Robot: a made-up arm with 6 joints. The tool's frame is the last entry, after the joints.
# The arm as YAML. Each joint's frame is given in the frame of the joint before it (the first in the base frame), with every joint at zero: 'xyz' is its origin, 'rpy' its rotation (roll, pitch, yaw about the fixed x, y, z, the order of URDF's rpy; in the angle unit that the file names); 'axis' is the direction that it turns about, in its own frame. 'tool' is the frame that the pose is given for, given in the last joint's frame.
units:
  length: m
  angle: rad
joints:
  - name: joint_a
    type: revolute
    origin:
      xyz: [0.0, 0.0, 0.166]
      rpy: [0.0, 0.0, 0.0]
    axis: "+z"
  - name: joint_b
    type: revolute
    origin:
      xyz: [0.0, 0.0, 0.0]
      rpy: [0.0, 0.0, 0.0]
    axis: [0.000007, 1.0, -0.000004]
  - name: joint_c
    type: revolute
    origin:
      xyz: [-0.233, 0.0, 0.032]
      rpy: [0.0, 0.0, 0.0]
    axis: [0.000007, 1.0, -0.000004]
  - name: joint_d
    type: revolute
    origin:
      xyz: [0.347, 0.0, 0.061]
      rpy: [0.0, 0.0, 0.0]
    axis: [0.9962, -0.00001, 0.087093]
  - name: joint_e
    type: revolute
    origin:
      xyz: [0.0, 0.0, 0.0]
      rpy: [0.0, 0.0, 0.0]
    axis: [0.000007, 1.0, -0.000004]
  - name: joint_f
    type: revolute
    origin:
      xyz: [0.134, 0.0, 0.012]
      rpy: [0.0, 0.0, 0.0]
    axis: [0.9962, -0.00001, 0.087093]
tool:
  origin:
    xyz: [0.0, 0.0, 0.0]
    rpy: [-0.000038, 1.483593, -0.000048]
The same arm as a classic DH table. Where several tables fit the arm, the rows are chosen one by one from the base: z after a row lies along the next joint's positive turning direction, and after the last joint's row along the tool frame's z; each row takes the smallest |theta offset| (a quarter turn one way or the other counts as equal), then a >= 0, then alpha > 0; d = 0 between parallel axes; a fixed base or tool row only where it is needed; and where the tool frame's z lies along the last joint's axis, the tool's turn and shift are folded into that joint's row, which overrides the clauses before.
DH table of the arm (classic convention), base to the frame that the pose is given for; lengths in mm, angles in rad. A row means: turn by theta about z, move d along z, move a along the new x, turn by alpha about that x. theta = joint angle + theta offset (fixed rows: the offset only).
joint_a: theta offset 0; d 166; a 0; alpha -1.5708
joint_b: theta offset 0.1365; d 0; a -235.2; alpha 0
joint_c: theta offset 1.3471; d 0; a -30.5; alpha 1.5708
joint_d: theta offset 0; d 351; a 0; alpha -1.5708
joint_e: theta offset 0; d 0; a -0.3; alpha 1.5708
joint_f: theta offset 0; d 134.5; a 0; alpha 0

